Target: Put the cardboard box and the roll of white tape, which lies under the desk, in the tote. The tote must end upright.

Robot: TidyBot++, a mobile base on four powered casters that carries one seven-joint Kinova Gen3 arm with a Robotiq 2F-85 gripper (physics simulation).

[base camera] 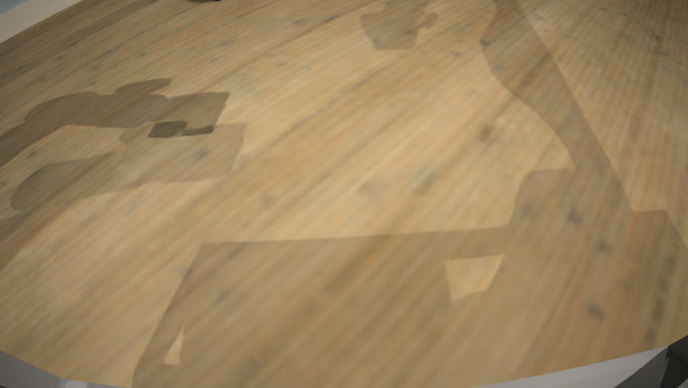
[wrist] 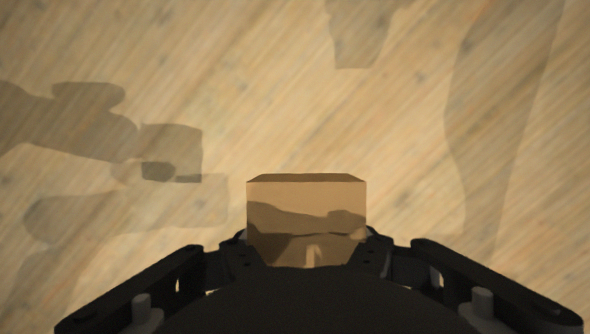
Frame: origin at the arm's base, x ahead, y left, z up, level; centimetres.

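Where they show: gripper, fingertip midpoint: (wrist: 304,234).
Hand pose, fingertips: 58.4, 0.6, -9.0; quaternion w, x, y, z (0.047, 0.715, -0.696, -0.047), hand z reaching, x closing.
Note:
After its pixels a point has its place, as x, y, z.
The cardboard box (wrist: 306,207) {61.9, 0.6, -5.0} is brown and held between the two black fingers of my gripper (wrist: 304,234) {58.4, 0.6, -9.0} in the wrist view. The gripper is shut on it, and the box is off the floor, with wood floor showing behind it. My gripper does not show in the base camera view, where shadows of the arm lie on the floor at the left. The white tape, the tote and the desk do not show in either view.
The wood floor (base camera: 320,165) {46.1, 4.1, -39.7} (wrist: 280,100) {70.2, 4.6, -39.7} carries several shadows, a large one at the front of the base camera view. A small dark thing (base camera: 204,0) is cut off at the top edge. Grey parts of the base show at the bottom corners.

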